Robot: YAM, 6 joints.
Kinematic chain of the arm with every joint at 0, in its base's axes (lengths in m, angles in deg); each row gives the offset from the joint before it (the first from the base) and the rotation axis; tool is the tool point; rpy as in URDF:
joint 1: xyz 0 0 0.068 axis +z
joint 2: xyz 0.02 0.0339 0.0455 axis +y
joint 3: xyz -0.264 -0.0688 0 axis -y
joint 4: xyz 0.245 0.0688 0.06 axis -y
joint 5: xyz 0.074 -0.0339 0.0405 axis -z
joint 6: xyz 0.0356 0 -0.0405 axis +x
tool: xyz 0 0 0 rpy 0 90 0
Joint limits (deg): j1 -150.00..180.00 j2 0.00..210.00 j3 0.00..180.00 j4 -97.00..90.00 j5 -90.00..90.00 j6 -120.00..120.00
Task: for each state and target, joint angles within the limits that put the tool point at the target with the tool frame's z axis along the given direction. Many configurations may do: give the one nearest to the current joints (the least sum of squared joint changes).
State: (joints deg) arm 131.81 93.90 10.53 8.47 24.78 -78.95
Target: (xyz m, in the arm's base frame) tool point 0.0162 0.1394 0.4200 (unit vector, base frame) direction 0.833 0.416 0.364
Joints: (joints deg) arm 96.17 43.95 42.79 49.48 60.82 -78.95
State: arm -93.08 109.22 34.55 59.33 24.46 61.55
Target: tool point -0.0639 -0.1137 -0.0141 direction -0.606 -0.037 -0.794
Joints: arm -110.63 127.40 4.59 50.17 33.67 61.55
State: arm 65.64 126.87 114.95 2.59 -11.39 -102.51
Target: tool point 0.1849 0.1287 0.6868 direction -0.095 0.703 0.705
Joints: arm 28.84 99.40 145.53 23.93 -41.42 -102.51
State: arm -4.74 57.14 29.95 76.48 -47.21 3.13
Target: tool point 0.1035 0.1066 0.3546 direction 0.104 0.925 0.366
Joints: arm 36.44 37.20 30.59 36.64 -43.02 3.13
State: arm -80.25 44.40 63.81 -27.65 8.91 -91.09
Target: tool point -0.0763 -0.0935 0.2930 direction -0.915 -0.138 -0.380
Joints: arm -116.28 34.35 40.82 -42.18 49.39 -91.09
